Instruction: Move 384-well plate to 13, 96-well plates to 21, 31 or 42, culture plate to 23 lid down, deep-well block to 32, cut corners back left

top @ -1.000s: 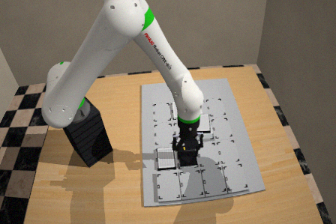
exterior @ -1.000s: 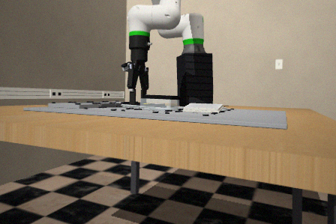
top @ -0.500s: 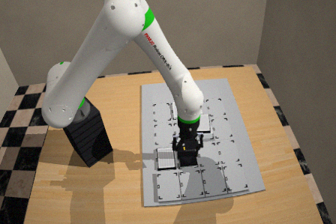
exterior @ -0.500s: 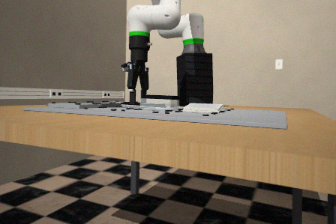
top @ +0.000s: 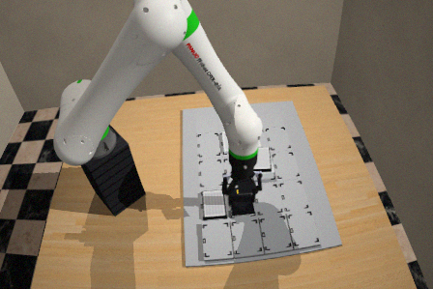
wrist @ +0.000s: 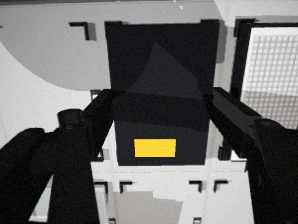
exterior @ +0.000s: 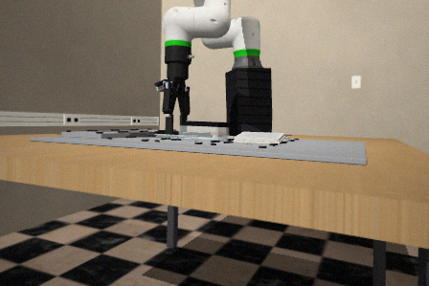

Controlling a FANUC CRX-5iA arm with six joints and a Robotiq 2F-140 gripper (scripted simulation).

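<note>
My hand is 110 mm short of the white plate, 160 mm to the right of it and 20 mm above it. From my hand the other things lie so: white 384-well plate (330 mm to the left, 30 mm below).
</note>
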